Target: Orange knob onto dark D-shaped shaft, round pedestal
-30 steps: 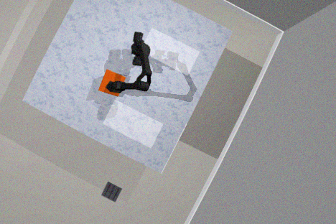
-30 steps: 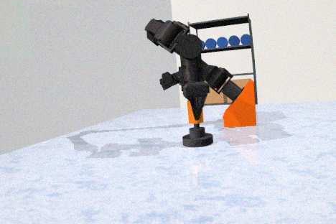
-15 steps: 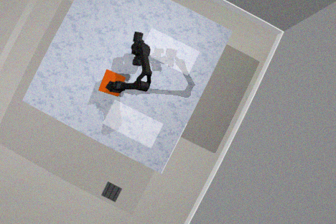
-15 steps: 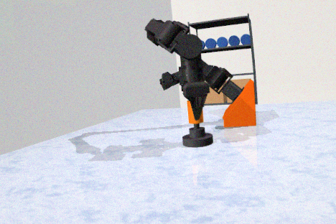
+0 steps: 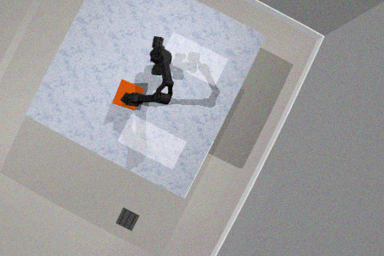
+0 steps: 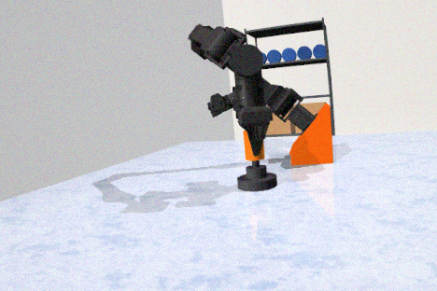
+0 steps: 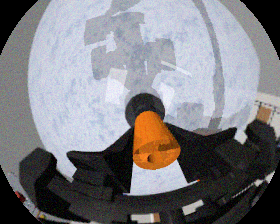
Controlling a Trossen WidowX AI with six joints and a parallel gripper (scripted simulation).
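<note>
Right now the orange knob is 2 cm above my gripper tip. The rest, counted from my gripper tip: dark round pedestal: 4 cm below.
</note>
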